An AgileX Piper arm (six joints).
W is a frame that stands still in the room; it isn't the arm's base.
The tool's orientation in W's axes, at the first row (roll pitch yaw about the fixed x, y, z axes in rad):
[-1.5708 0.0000 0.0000]
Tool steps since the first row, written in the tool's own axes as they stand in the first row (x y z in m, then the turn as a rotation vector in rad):
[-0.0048 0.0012 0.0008 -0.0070 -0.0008 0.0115]
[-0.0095 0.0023 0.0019 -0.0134 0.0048 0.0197]
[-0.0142 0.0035 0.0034 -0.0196 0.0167 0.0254]
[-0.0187 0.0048 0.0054 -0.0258 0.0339 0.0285]
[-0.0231 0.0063 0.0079 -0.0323 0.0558 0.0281]
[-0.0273 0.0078 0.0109 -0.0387 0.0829 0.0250]
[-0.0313 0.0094 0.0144 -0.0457 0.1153 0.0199]
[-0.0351 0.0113 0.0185 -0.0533 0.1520 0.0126]
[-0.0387 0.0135 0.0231 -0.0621 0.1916 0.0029]
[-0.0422 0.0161 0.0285 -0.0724 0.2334 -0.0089]
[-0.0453 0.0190 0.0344 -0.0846 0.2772 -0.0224]
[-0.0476 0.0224 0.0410 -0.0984 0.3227 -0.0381]
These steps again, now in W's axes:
[-0.0048 0.0008 -0.0012 -0.0070 0.0115 0.0008]
[-0.0095 0.0019 -0.0023 -0.0134 0.0197 -0.0048]
[-0.0142 0.0034 -0.0035 -0.0196 0.0254 -0.0167]
[-0.0187 0.0054 -0.0048 -0.0258 0.0285 -0.0339]
[-0.0231 0.0079 -0.0063 -0.0323 0.0281 -0.0558]
[-0.0273 0.0109 -0.0078 -0.0387 0.0250 -0.0829]
[-0.0313 0.0144 -0.0094 -0.0457 0.0199 -0.1153]
[-0.0351 0.0185 -0.0113 -0.0533 0.0126 -0.1520]
[-0.0387 0.0231 -0.0135 -0.0621 0.0029 -0.1916]
[-0.0422 0.0285 -0.0161 -0.0724 -0.0089 -0.2334]
[-0.0453 0.0344 -0.0190 -0.0846 -0.0224 -0.2772]
[-0.0476 0.0410 -0.0224 -0.0984 -0.0381 -0.3227]

